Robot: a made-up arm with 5 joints.
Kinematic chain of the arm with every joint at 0, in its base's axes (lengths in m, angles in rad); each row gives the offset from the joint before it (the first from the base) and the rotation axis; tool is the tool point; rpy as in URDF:
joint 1: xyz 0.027 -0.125 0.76 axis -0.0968 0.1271 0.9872
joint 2: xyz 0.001 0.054 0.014 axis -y
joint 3: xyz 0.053 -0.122 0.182 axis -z
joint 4: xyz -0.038 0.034 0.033 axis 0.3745 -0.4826 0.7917
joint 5: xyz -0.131 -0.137 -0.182 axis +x
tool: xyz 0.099 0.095 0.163 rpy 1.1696 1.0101 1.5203
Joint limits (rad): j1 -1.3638..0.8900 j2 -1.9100..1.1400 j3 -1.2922..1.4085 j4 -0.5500..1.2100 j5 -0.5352..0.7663
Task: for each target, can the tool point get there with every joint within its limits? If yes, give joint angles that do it. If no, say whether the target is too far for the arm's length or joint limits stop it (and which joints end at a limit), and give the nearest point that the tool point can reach.
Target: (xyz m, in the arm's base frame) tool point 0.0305 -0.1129 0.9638
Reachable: yes | joints 0.2742 0.1124 0.9001 -0.3274 -0.1399
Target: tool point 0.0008 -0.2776 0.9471
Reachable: yes | joints 0.3888 0.3541 1.0142 0.6774 0.5927
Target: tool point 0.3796 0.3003 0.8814
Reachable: no: joint limits stop it (at a limit: joint 1, joint 4, joint 5) | nearest point 0.2334 0.0825 0.8310 | short by 0.267 m
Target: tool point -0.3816 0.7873 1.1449
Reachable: no: too far | nearest point -0.1393 0.1171 0.8670 | short by 0.765 m
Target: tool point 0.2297 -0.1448 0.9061
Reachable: yes | joints 0.6189 -0.4759 -0.0986 0.7453 0.3768
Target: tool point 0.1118 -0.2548 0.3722
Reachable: no: joint limits stop it (at a limit: joint 2, joint 3, joint 5) | nearest point 0.1140 -0.2647 0.5313 | short by 0.159 m
